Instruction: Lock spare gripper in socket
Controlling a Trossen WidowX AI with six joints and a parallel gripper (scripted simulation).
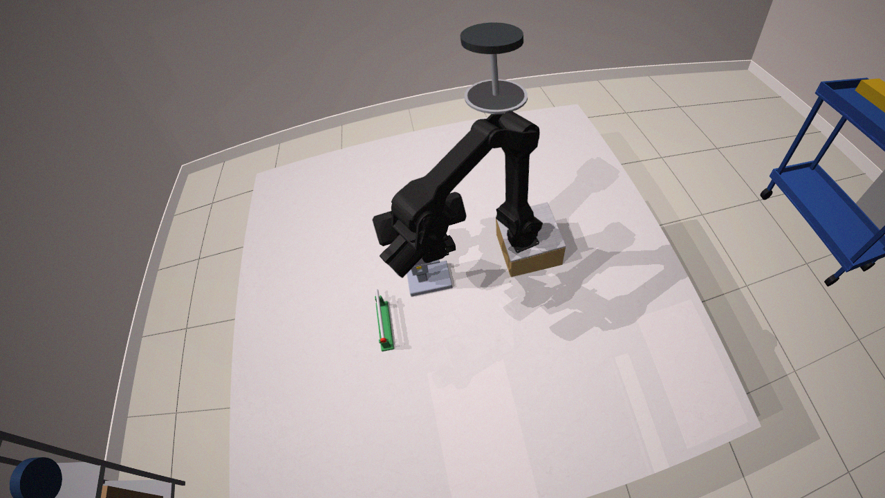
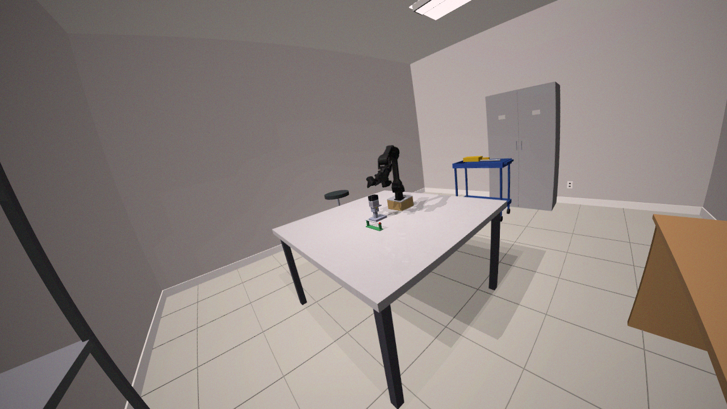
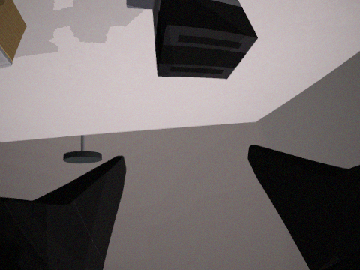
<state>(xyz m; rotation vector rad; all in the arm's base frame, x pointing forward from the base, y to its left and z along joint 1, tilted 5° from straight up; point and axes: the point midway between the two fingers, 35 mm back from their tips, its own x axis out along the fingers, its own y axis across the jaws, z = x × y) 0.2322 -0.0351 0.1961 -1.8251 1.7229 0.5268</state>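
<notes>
Right now my gripper tip is 15 cm short of the green pin rest, 11 cm to the right of it and 22 cm above it. From my gripper tip the other things lie so: spare gripper: 2 cm ahead, 2 cm to the left, 11 cm below; grey mount: 1 cm ahead, 2 cm to the left, 19 cm below.
</notes>
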